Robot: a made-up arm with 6 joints.
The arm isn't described. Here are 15 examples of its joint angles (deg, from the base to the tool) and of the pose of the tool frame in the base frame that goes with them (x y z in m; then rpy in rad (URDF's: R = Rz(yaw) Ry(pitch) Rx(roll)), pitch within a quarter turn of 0, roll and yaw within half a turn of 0).
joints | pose
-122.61 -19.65 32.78 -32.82 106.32 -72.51 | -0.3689 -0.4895 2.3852 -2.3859 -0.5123 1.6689
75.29 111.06 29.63 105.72 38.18 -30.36 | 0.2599 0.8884 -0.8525 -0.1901 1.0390 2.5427
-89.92 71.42 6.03 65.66 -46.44 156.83 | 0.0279 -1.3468 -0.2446 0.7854 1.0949 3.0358
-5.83 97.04 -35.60 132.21 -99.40 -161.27 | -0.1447 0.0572 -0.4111 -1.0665 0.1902 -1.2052
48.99 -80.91 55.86 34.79 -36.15 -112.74 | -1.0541 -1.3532 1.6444 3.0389 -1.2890 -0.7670
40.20 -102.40 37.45 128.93 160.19 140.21 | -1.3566 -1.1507 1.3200 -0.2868 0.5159 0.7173
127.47 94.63 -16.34 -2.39 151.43 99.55 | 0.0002 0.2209 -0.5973 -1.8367 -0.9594 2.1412
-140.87 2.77 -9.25 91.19 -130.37 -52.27 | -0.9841 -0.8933 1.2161 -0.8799 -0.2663 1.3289
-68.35 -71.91 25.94 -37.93 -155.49 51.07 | -0.3902 0.6797 2.2432 -1.4055 0.8344 -0.9584
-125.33 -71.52 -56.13 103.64 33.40 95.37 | -0.2334 -0.4648 1.3589 2.5609 -0.0628 -1.3655
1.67 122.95 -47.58 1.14 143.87 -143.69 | -0.6783 -0.1380 0.0841 2.5427 0.5234 0.3256
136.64 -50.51 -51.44 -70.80 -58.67 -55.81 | -0.4462 0.5155 1.0475 2.3425 0.3943 -2.6460
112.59 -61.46 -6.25 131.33 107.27 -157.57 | -0.0209 0.0020 2.1308 -0.1460 0.7469 2.7746
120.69 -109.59 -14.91 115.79 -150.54 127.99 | 0.4525 -0.8144 1.7803 -2.1394 0.8342 0.2953
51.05 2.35 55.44 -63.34 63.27 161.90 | 0.6150 0.5942 2.3690 -0.3484 -0.6455 -1.0634
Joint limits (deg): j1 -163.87..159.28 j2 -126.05..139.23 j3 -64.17..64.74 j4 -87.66..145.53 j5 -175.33..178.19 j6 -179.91..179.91
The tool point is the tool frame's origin. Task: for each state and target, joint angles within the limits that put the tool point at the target. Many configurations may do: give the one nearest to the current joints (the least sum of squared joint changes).
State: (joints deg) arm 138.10 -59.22 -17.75 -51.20 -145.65 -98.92
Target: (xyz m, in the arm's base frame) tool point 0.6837 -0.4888 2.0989
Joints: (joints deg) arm 138.73 -83.39 11.56 -49.46 -145.52 -98.91
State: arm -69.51 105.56 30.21 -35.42 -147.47 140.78
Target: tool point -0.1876 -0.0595 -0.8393
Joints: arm -22.18 124.67 2.17 -26.21 -143.97 134.26
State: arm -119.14 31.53 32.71 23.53 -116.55 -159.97
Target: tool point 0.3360 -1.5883 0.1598
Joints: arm -76.07 57.61 12.86 24.22 -116.67 -159.62
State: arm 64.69 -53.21 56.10 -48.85 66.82 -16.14
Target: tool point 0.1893 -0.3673 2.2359
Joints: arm 102.34 -68.21 11.80 -42.90 64.61 -13.04
